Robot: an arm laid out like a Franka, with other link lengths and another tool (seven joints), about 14 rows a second.
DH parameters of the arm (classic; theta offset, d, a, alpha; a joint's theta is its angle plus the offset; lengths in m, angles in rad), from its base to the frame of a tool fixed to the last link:
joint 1: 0 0.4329 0 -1.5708
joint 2: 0 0 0 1.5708
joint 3: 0 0.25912 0.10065 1.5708
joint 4: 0 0 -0.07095 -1.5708
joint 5: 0 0.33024 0 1.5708
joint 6: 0 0 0.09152 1.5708
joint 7: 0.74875 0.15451 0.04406 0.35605
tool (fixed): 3.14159 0.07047 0 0
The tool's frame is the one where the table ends.
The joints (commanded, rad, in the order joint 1, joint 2, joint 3, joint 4, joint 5, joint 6, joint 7), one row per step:
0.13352, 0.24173, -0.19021, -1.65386, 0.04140, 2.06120, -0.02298
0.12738, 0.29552, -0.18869, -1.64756, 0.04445, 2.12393, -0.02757
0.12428, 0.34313, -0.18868, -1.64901, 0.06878, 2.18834, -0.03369
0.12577, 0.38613, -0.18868, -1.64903, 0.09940, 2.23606, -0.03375
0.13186, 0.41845, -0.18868, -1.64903, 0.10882, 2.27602, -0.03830
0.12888, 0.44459, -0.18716, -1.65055, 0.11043, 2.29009, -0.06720
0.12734, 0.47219, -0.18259, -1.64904, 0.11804, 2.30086, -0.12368
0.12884, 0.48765, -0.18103, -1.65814, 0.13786, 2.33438, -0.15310
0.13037, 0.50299, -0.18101, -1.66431, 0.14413, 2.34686, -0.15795
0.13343, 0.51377, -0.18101, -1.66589, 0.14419, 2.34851, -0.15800
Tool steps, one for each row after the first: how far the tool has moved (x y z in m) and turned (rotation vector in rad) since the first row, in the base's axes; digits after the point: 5 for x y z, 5 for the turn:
0.01272, -0.00327, -0.02146, -0.00906, -0.01559, -0.00027
0.02293, -0.00359, -0.04300, 0.00141, -0.03273, -0.00644
0.02962, -0.00087, -0.06400, 0.01937, -0.03983, -0.01855
0.03497, 0.00326, -0.07902, 0.01911, -0.04820, -0.01298
0.03516, 0.00307, -0.09535, 0.01097, -0.03456, 0.01261
0.03548, 0.00784, -0.11196, 0.00490, -0.01926, 0.06669
0.03763, 0.01140, -0.12125, 0.01152, -0.02988, 0.08637
0.03620, 0.01232, -0.13272, 0.01309, -0.02147, 0.08826
0.03461, 0.01419, -0.14069, 0.01207, -0.01078, 0.09109

